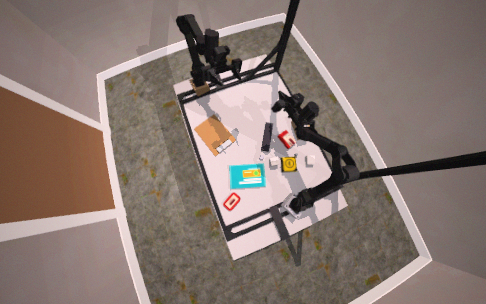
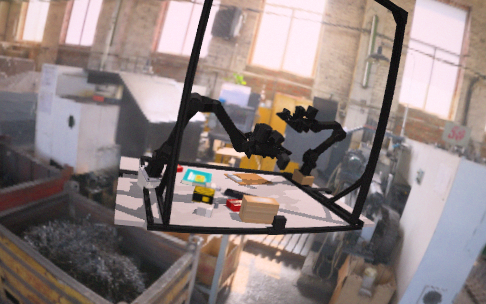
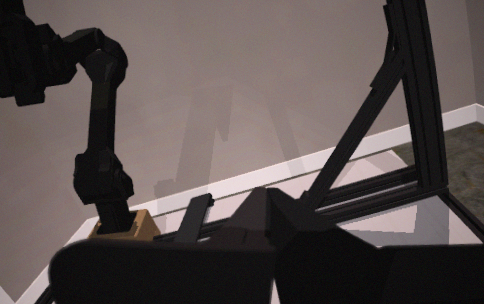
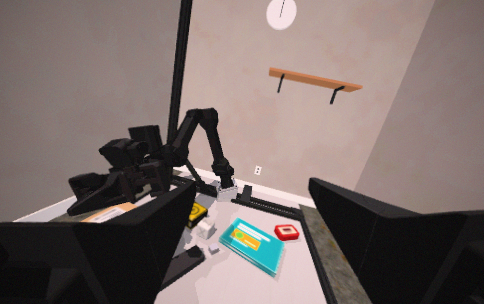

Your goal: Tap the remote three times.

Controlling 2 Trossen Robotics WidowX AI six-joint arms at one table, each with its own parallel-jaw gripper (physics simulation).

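The remote (image 1: 266, 137) (image 2: 236, 193) (image 4: 180, 263) is a long black bar lying flat near the middle of the white table (image 1: 248, 241). My left gripper (image 1: 276, 105) (image 2: 283, 161) (image 3: 264, 199) is shut and empty. It hangs in the air above the table, just past the remote's far end and a little to its right, not touching it. My right gripper (image 1: 227, 72) (image 2: 284, 114) (image 4: 252, 184) is open and empty, held high near its base at the far end of the table.
A brown clipboard (image 1: 213, 134), a teal book (image 1: 247, 175), a red-rimmed switch (image 1: 231, 201), a yellow box (image 1: 288, 164), a red box (image 1: 286, 139) and two white cubes (image 1: 274, 161) (image 1: 310, 160) lie around the remote. A cardboard box (image 2: 258, 209) stands under the left arm. A black frame (image 1: 284, 39) rings the table.
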